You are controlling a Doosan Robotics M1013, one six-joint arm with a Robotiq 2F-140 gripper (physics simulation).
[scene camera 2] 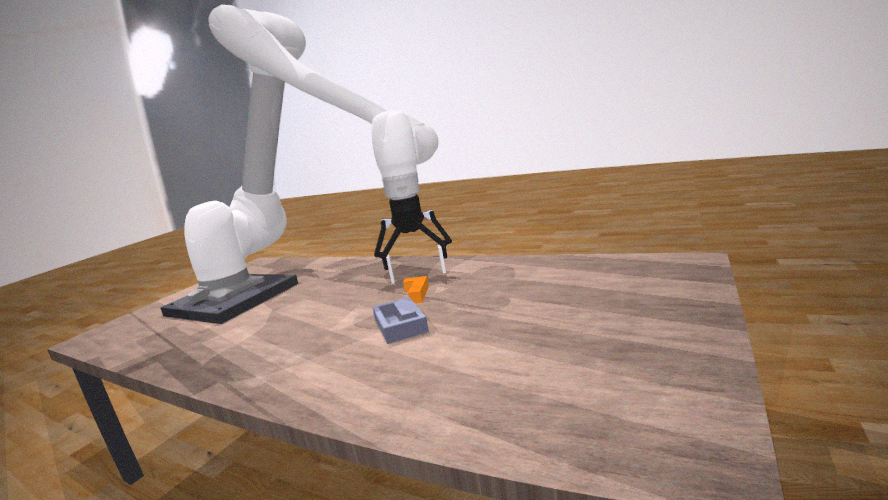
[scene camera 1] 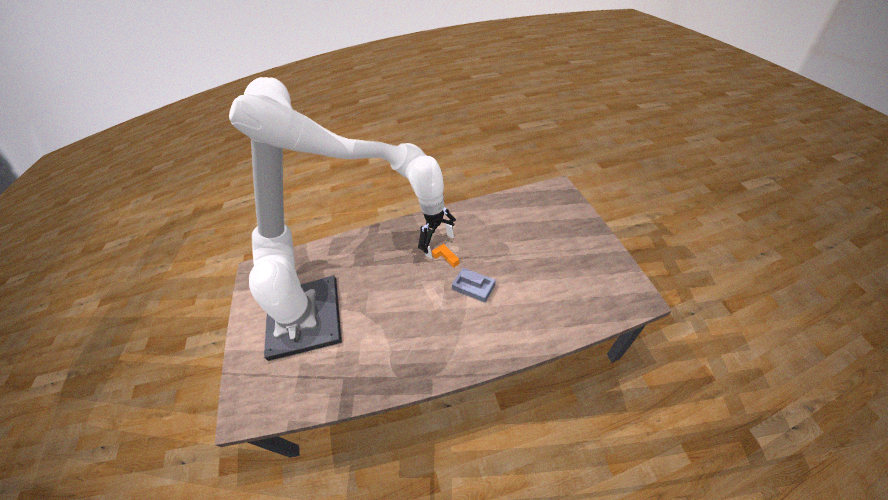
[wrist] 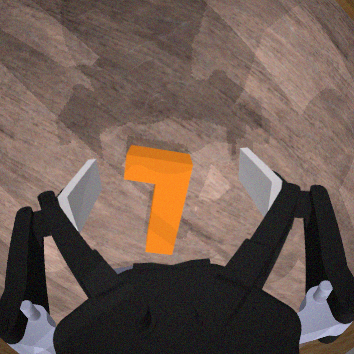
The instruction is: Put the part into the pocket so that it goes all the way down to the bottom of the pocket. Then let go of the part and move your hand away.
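Note:
The part, an orange L-shaped block, lies flat on the table. In the wrist view its long leg points down toward the gripper body and its short leg points left. The grey-blue pocket block stands just beyond the part, away from the gripper, with an empty recess in its top. A sliver of it shows in the wrist view, mostly hidden by the gripper body. My gripper is open and empty above the part, one finger on each side, the left finger closer in the wrist view.
The wooden table carries everything. The robot's dark base plate is at the table's left side in both scene views. Shadows of the arm fall across the table top.

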